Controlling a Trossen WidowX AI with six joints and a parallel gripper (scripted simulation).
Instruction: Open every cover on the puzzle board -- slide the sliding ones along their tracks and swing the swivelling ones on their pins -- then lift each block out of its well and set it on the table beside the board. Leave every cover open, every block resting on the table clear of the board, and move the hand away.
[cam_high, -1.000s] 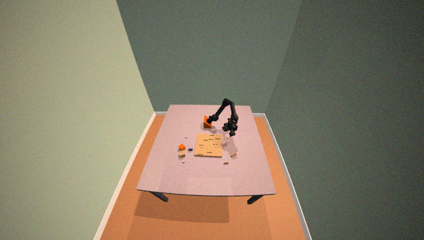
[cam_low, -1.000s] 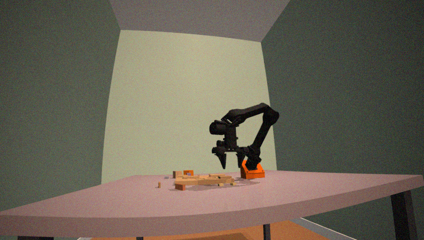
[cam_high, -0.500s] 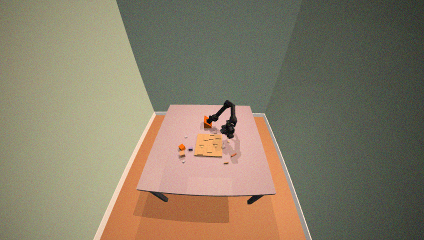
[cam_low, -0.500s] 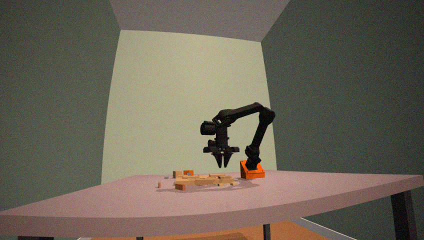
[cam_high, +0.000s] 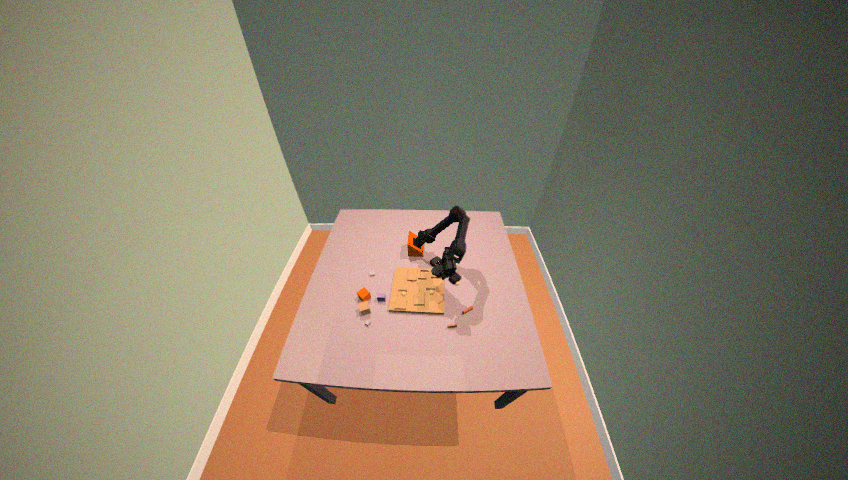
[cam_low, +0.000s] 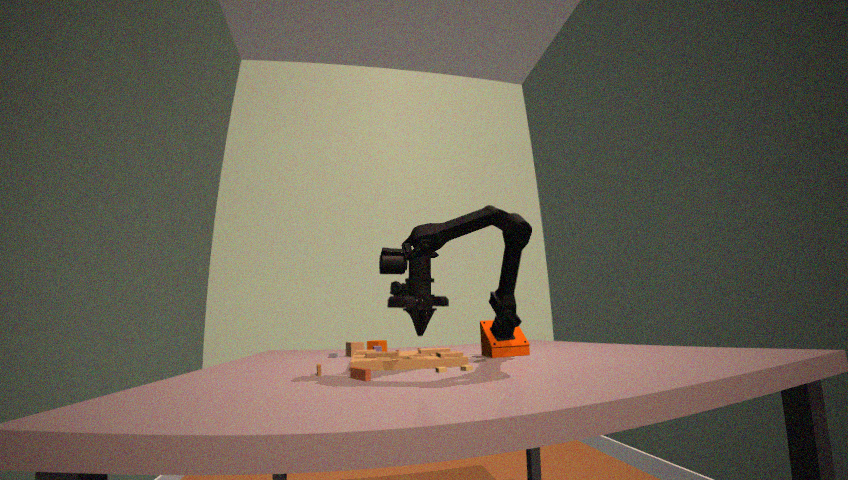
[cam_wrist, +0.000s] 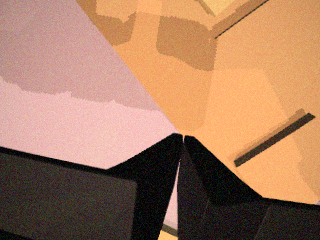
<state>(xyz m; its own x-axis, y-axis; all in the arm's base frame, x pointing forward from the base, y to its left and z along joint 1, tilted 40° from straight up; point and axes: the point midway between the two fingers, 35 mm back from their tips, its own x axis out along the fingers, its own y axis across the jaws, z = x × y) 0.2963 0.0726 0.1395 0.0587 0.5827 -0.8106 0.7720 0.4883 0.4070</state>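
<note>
The purple piece lies 34 cm to the right of my gripper tip, 7 cm ahead of it and 6 cm below it. Round my gripper tip: grey block (42 cm to the right, 11 cm behind, 7 cm below); brown peg (25 cm ahead, 7 cm below, 3 cm to the left); orange peg (16 cm ahead, 13 cm to the left, 7 cm below).
</note>
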